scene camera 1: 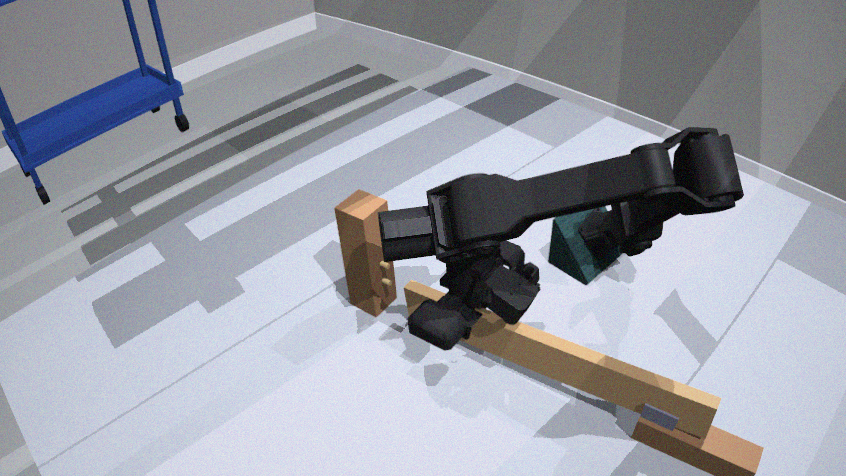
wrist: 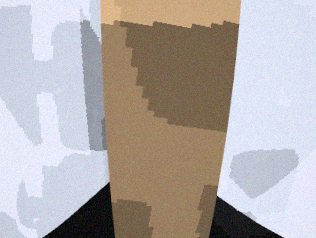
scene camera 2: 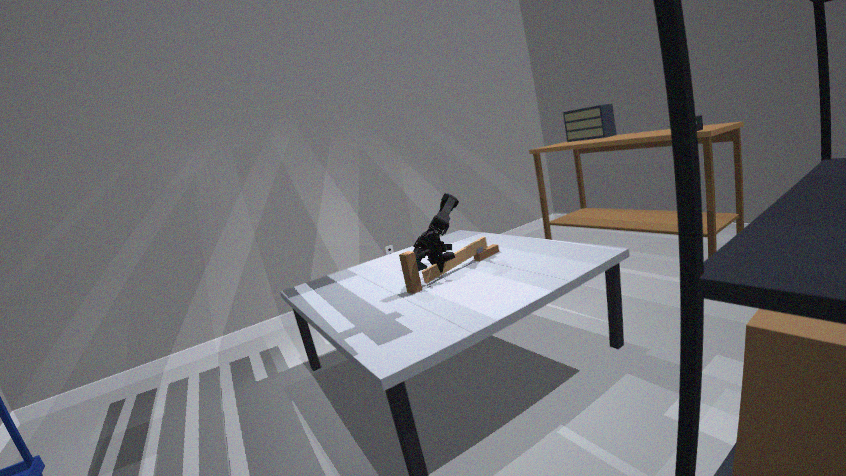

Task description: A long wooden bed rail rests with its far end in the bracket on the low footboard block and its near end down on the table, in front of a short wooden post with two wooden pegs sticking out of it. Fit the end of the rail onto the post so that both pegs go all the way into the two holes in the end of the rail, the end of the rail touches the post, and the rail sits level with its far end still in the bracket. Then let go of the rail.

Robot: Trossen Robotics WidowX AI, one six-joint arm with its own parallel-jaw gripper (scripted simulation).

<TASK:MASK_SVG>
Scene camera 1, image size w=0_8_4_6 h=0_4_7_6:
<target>gripper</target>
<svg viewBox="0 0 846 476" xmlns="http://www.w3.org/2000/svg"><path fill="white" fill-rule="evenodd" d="M539 268L531 262L525 264L525 252L523 249L509 241L499 242L500 247L479 260L450 262L450 258L440 259L439 261L446 263L446 273L440 278L440 286L449 289L449 292L442 296L438 302L431 299L424 301L407 317L409 333L443 350L451 350L461 338L469 339L471 327L482 315L475 308L480 309L482 307L486 309L487 307L507 324L516 324L529 309L541 290L541 284L538 283Z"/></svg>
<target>wooden bed rail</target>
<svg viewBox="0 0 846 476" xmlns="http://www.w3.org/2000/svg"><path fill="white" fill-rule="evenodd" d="M459 340L636 413L642 413L645 403L679 418L675 428L704 439L721 401L721 398L674 381L665 376L663 377L657 373L655 374L649 370L646 371L630 363L627 364L609 355L593 351L564 338L561 339L519 321L516 324L507 324L497 314L482 307L480 309L475 308L482 315L471 327L469 339L461 338ZM404 287L409 315L424 301L431 299L438 302L442 296L446 295L446 293L413 280Z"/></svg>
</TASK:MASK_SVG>
